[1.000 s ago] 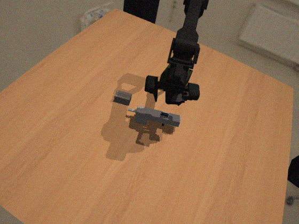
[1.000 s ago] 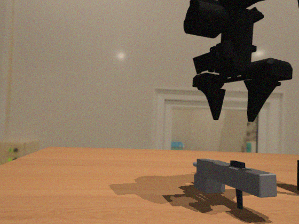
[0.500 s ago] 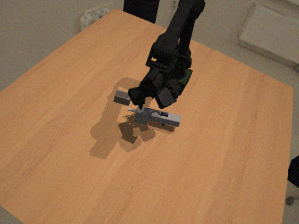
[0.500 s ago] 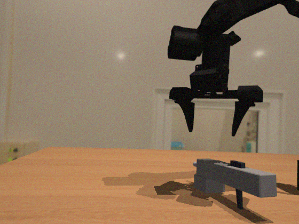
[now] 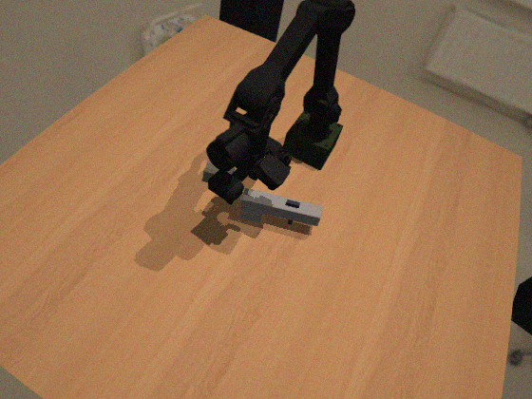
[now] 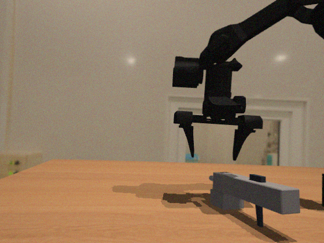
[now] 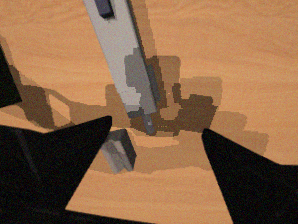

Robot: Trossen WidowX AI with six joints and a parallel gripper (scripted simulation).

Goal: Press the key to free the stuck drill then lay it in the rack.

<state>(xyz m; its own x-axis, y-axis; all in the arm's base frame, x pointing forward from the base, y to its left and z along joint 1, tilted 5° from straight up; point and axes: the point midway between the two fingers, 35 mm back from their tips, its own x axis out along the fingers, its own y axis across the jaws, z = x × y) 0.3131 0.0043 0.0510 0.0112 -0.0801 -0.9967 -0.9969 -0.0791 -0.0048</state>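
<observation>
The drill lies 5 cm below my gripper tip, 3 cm behind it and 2 cm to the left of it. The rest, counted from my gripper tip: grey block housing: 7 cm to the left, 5 cm below, 5 cm behind; dark key: 10 cm to the left, 7 cm behind, 4 cm below; grey rack: 11 cm to the right, 8 cm below, 5 cm behind.
</observation>
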